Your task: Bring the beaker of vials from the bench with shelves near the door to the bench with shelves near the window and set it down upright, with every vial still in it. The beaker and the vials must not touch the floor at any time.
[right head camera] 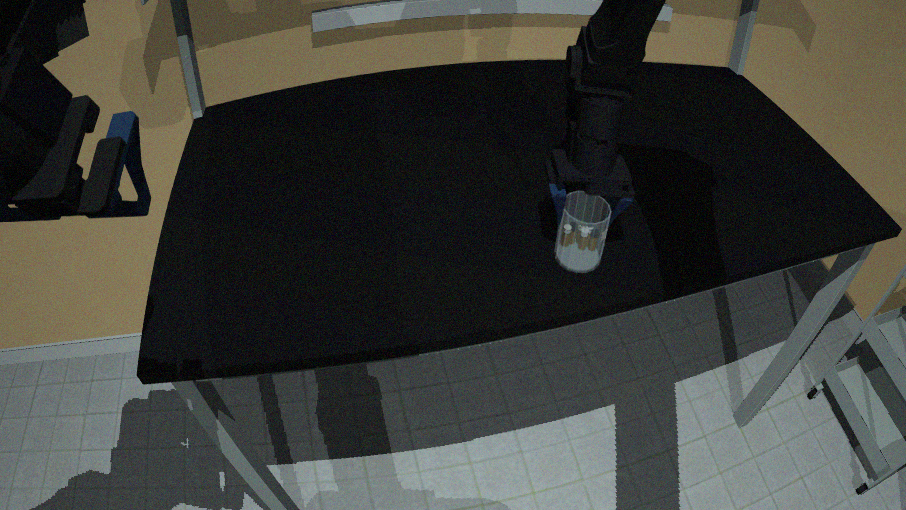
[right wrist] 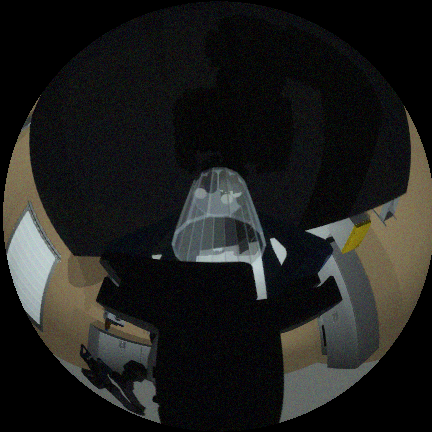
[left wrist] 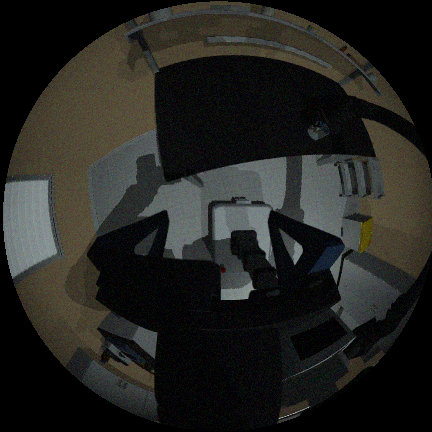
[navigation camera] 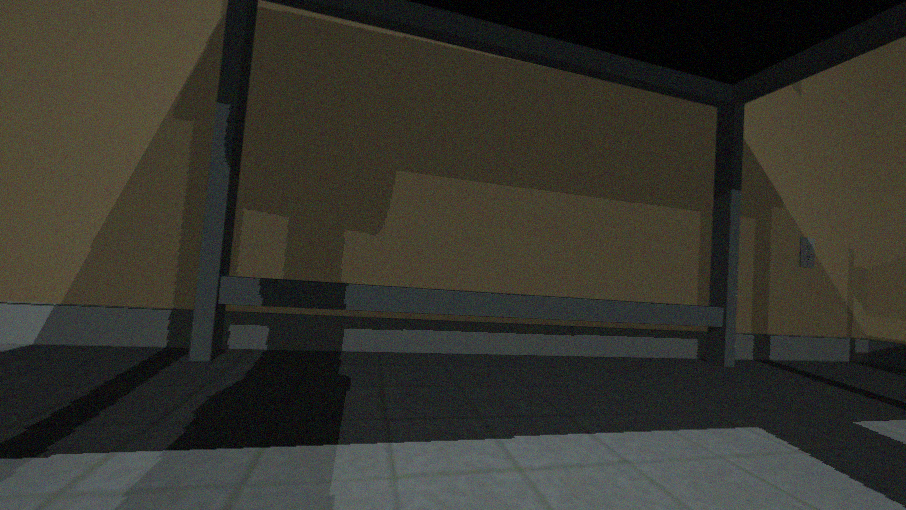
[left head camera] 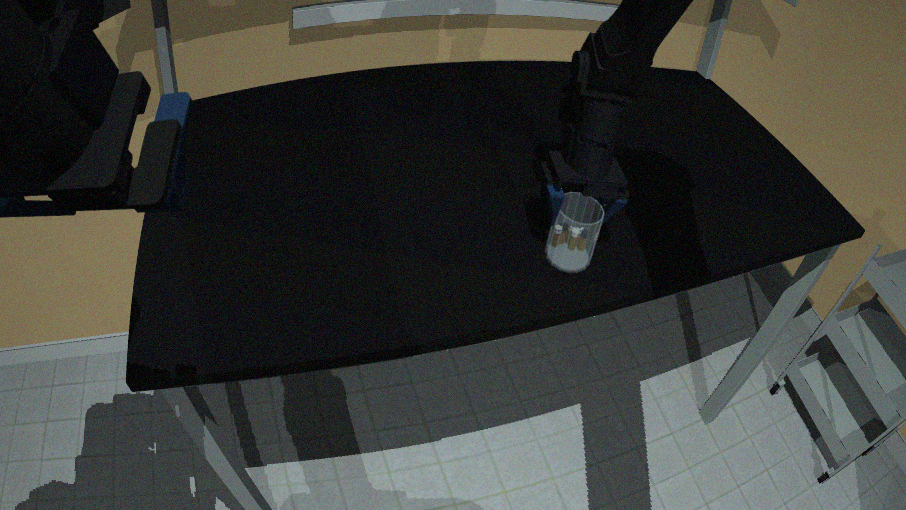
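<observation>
A clear beaker [left head camera: 570, 256] [right head camera: 579, 257] [left wrist: 318, 131] [right wrist: 218, 215] stands roughly upright over the black bench top [left head camera: 380, 190] [right head camera: 380, 190] [left wrist: 225, 110] [right wrist: 110, 125]. Several brown vials [left head camera: 573, 240] [right head camera: 586, 240] with white caps are inside it. My right gripper [left head camera: 583, 205] [right head camera: 589, 204] [right wrist: 218, 216] is shut on the beaker, one blue finger at each side. I cannot tell whether the beaker's base touches the bench top. My left gripper [left wrist: 218, 215] is open with no object between its fingers, off the bench's left end in both head views.
Shelf posts [left head camera: 715, 41] [right head camera: 190, 69] rise at the bench's rear. A grey step-like stand [left head camera: 830, 405] [left wrist: 360, 178] is off its right end. A white slatted panel [left wrist: 30, 225] [right wrist: 32, 265] is on the left wall. The navigation camera shows the bench's lower crossbar [navigation camera: 507, 302] and legs.
</observation>
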